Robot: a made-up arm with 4 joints.
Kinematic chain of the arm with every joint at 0, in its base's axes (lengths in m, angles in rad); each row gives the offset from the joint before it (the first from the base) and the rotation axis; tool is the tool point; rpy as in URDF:
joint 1: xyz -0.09 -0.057 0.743 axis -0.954 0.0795 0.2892
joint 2: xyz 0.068 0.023 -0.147 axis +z
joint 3: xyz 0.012 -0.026 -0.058 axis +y
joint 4: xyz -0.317 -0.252 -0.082 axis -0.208 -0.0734 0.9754
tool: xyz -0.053 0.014 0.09 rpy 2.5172 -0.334 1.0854
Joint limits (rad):
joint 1: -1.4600..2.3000
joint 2: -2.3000..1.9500
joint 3: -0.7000..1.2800
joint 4: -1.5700..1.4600
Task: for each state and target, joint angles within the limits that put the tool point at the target. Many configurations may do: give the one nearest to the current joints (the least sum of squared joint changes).
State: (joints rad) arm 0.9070 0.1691 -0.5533 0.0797
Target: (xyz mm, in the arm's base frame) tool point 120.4 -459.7 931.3
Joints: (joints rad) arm 1.0342 0.9551 -0.1297 -0.0165
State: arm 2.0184 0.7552 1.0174 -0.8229
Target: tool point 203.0 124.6 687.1
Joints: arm 1.9838 1.5476 1.0154 -1.0780
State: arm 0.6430 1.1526 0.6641 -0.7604
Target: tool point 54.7 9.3 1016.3
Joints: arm 1.5356 0.6555 0.8506 -0.5668
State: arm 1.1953 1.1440 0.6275 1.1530
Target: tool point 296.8 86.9 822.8
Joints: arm 1.3316 1.5420 1.0004 1.1549
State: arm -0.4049 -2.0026 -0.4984 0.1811
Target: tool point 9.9 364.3 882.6
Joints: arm -0.5043 -2.1628 0.3328 -0.0394
